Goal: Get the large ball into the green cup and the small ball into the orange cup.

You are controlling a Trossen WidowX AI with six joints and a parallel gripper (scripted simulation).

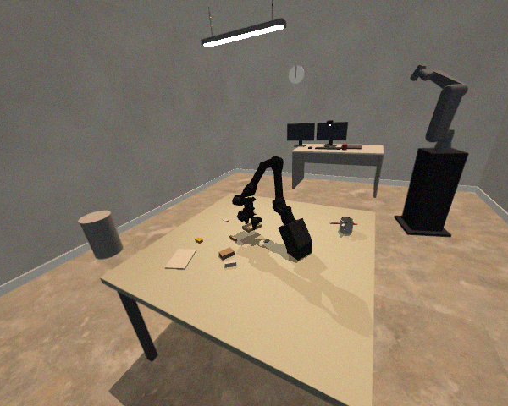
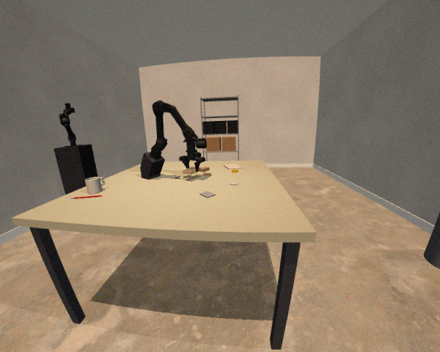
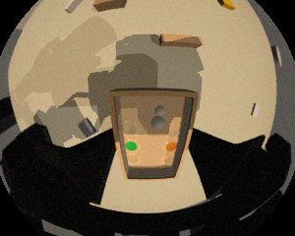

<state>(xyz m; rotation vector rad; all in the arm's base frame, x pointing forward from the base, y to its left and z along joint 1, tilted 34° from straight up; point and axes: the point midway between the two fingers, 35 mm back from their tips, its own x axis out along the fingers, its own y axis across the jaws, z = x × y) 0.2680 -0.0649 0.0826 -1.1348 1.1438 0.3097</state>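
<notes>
My hand is 30 mm above the wooden puzzle, 10 mm to the left of it and 10 mm past it. From my hand the other things lie so: flat wooden piece (100 mm ahead, 80 mm below, 60 mm to the left); then yellow block (330 mm ahead, 110 mm to the left, 80 mm below); then brown block (220 mm to the left, 90 mm ahead, 80 mm below).
</notes>
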